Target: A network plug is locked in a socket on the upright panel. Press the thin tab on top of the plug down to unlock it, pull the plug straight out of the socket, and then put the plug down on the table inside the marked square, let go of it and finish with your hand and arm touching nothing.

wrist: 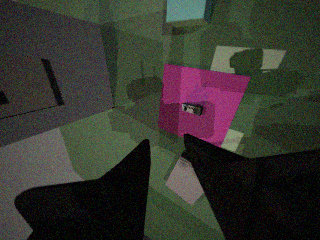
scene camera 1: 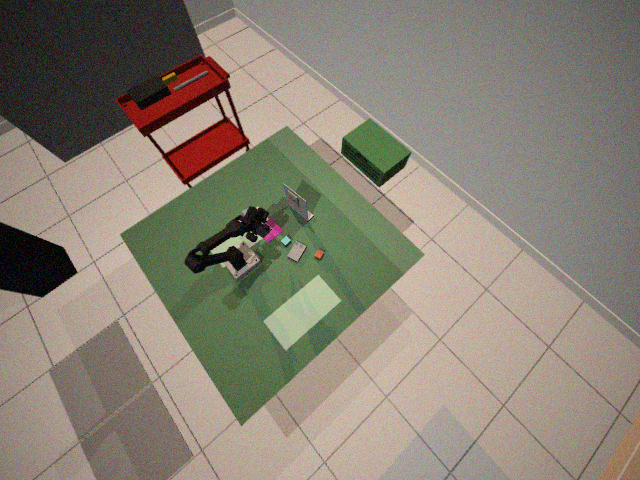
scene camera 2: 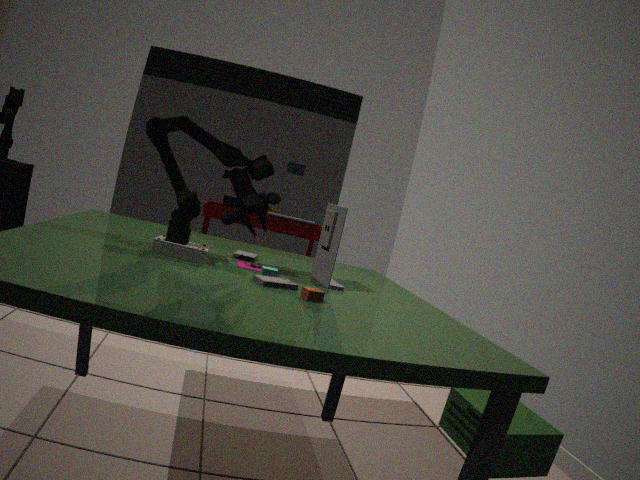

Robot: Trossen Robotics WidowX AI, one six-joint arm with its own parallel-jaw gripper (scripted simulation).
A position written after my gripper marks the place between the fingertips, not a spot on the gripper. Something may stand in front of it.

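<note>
A magenta marked square [wrist: 219,93] is there for me to see. I see my own gripper as well, and it appears more than once: my gripper [scene camera 2: 260,233], and again my gripper [wrist: 166,141].
</note>
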